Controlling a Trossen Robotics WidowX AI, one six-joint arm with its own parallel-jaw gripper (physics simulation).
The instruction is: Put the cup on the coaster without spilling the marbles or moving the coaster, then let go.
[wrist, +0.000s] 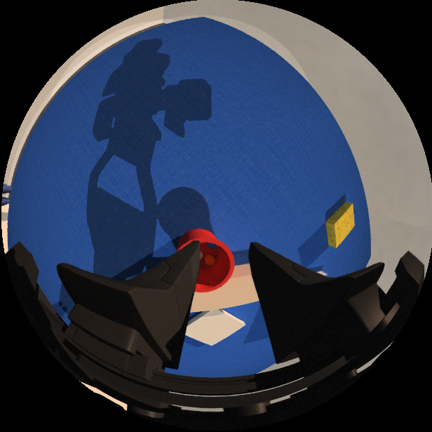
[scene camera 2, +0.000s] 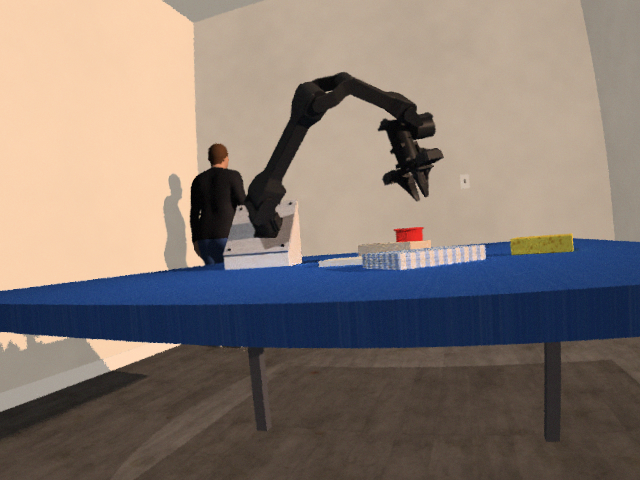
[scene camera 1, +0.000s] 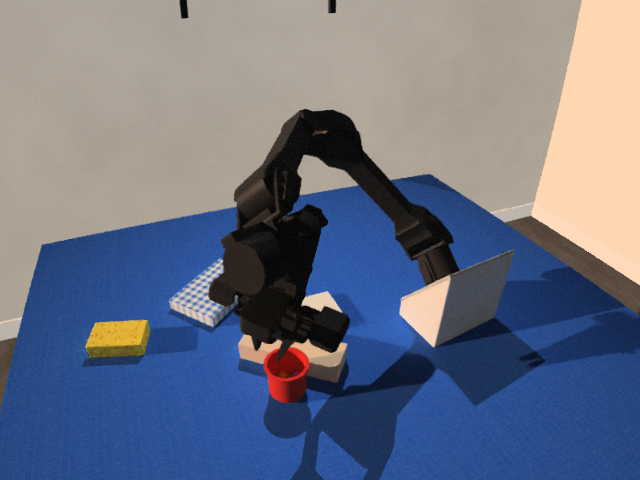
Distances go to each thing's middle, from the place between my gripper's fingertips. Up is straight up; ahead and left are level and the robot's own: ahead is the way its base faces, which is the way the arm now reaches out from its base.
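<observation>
My gripper is 40 mm past the red cup (scene camera 1: 287,390), 30 mm to the left of it and 110 mm above it. I see the tan block (scene camera 1: 323,365) 100 mm to the right of my hand, 70 mm behind it and 120 mm below it. The square coaster (wrist: 211,326) is 190 mm to the right of my hand, 160 mm behind it and 130 mm below it.
</observation>
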